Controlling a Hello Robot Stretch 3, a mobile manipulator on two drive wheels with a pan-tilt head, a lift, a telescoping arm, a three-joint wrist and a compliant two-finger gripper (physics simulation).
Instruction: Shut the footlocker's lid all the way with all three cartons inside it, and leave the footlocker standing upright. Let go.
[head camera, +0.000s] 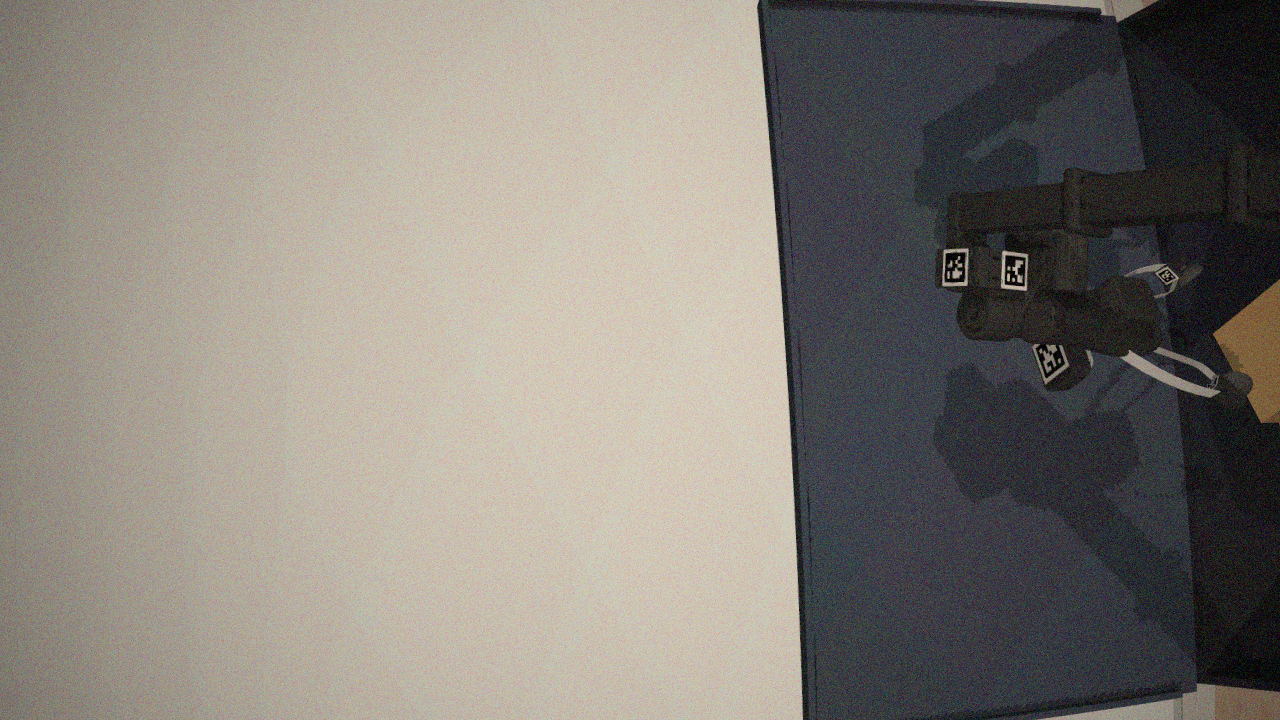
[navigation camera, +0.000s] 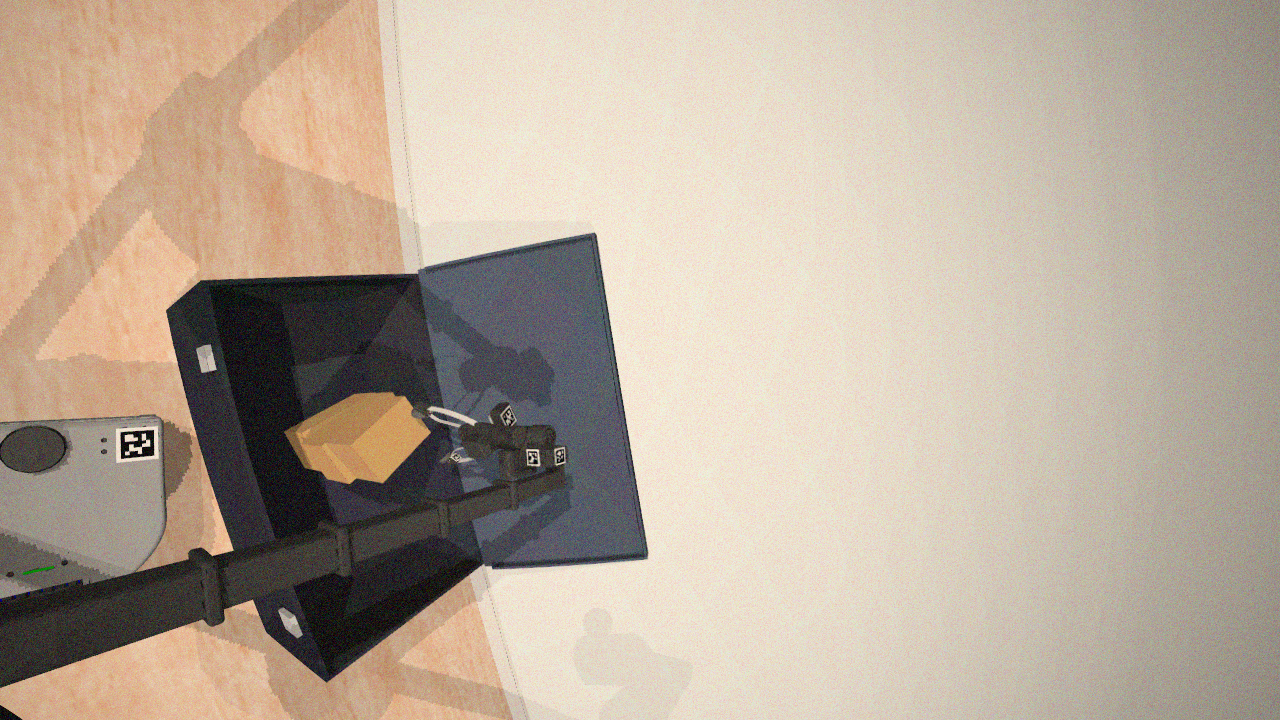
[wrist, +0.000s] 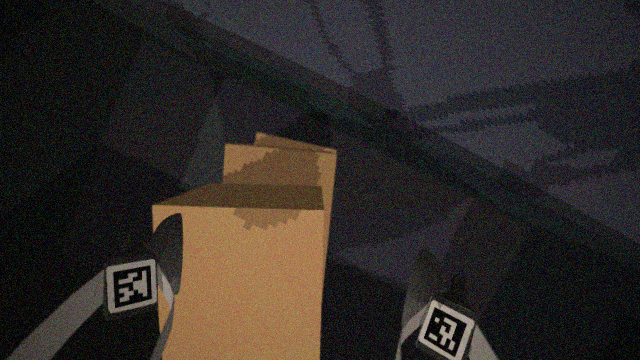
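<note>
The dark navy footlocker (navigation camera: 214, 429) (head camera: 1253, 510) stands upright with its lid (head camera: 859, 582) (navigation camera: 537, 286) (wrist: 475, 40) wide open, tipped back toward the wall. Tan cartons (navigation camera: 380, 443) (head camera: 1262, 358) are grouped inside it. In the wrist view a near carton (wrist: 245, 285) stands in front of a second carton (wrist: 327, 170), and a strip of a third carton (wrist: 267, 139) shows behind. My gripper (head camera: 1213, 329) (navigation camera: 435, 436) (wrist: 298, 258) is open near the hinge side. One fingertip overlaps the near carton's left side in the wrist view; contact is unclear. The other is well to the right.
My arm (navigation camera: 268, 555) (head camera: 1127, 198) reaches over the footlocker, in front of the lid. The robot's grey base (navigation camera: 80, 492) is by the front side with two pale latches (navigation camera: 206, 358) (navigation camera: 290, 621). A pale wall (head camera: 358, 358) (navigation camera: 895, 358) rises behind the lid. The floor (navigation camera: 304, 223) is wooden.
</note>
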